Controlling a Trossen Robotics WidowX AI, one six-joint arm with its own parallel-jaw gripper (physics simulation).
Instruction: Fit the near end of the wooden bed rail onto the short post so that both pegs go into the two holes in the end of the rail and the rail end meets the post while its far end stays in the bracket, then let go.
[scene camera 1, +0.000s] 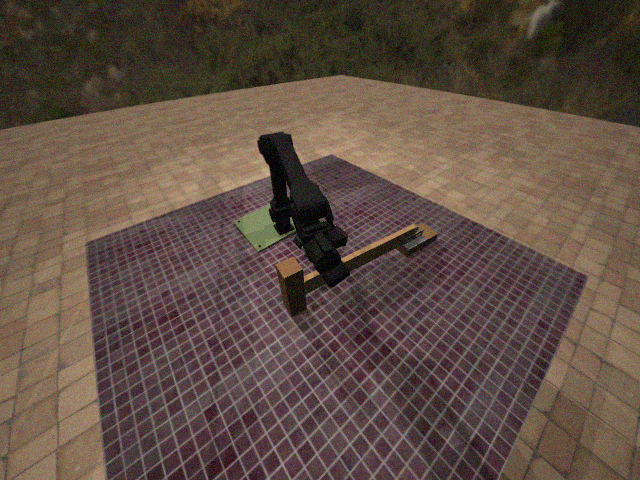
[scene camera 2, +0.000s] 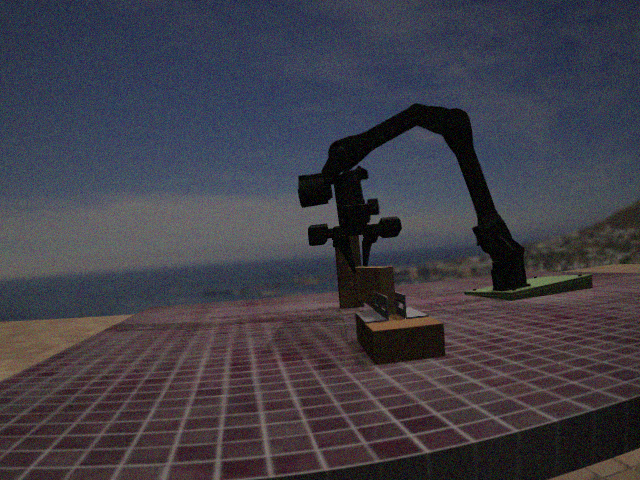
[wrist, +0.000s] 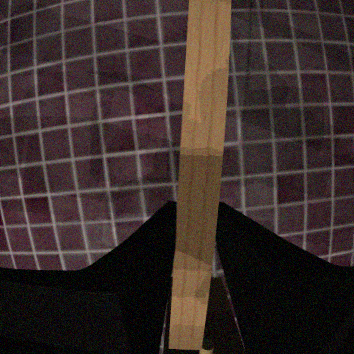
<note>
The gripper (scene camera 2: 360, 272) grips a wooden bed rail (scene camera 1: 352, 261). Further things: a short post (scene camera 2: 347, 299) and a metal bracket (scene camera 2: 379, 314).
The wooden bed rail shows as well in scene camera 2 (scene camera 2: 366, 280) and in the wrist view (wrist: 207, 42). The gripper is seen too in scene camera 1 (scene camera 1: 326, 270) and in the wrist view (wrist: 194, 209).
</note>
